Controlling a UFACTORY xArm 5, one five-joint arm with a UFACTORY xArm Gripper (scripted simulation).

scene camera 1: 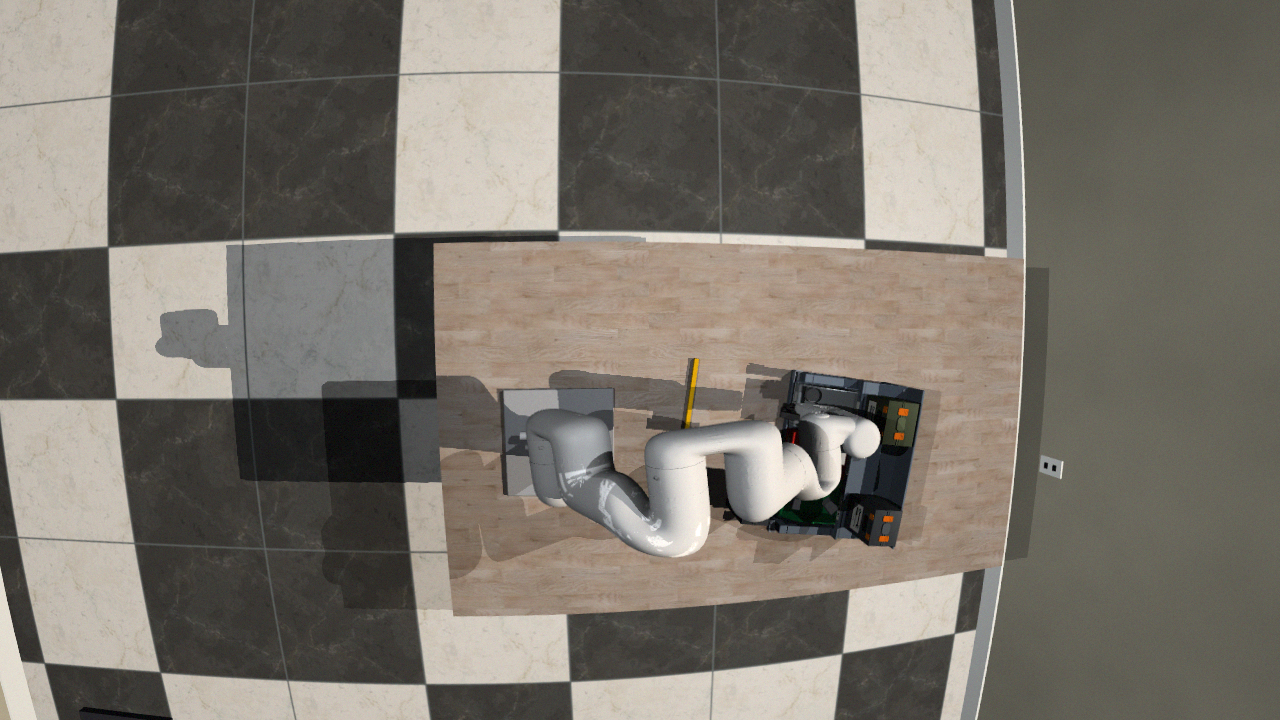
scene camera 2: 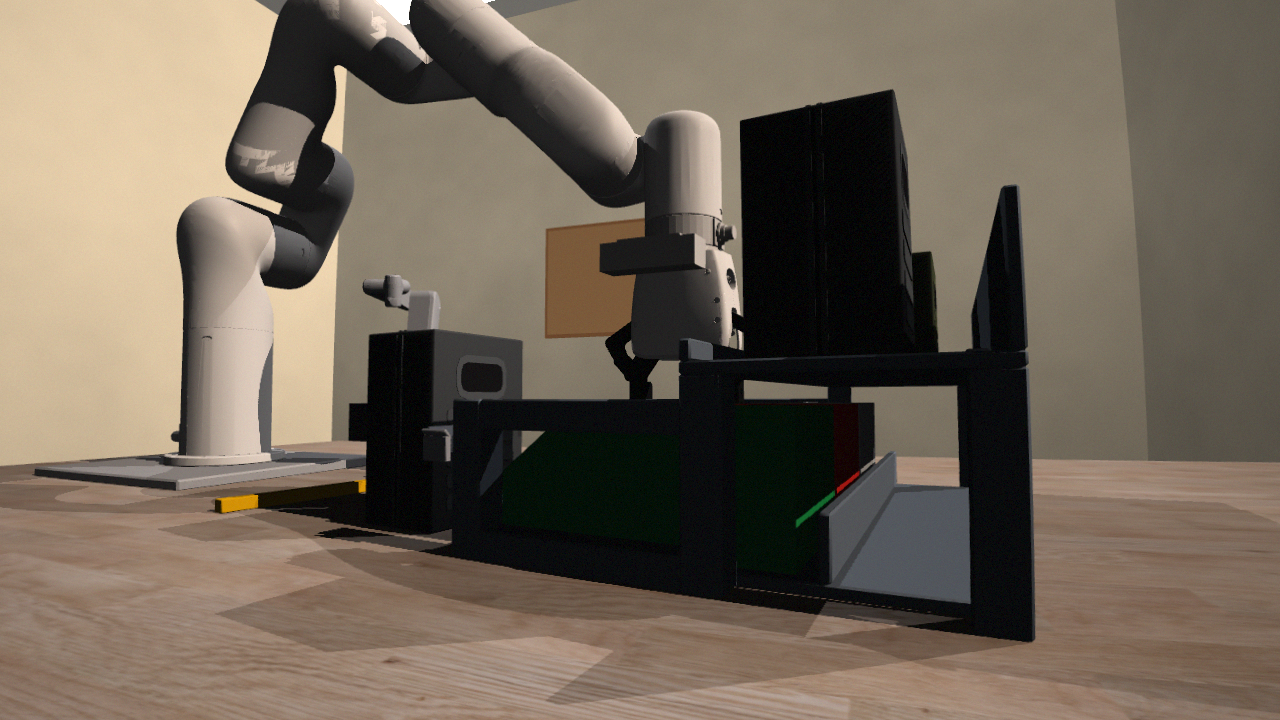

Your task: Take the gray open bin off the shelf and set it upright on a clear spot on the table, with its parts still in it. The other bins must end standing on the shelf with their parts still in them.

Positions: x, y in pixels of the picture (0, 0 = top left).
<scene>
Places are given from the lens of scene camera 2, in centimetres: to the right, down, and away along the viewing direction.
green bin (scene camera 2: 626, 486): -1, 6, 31
dark shelf (scene camera 2: 902, 545): 14, 10, 32
The marked spots on the green bin and the dark shelf are 15 cm apart.
</scene>
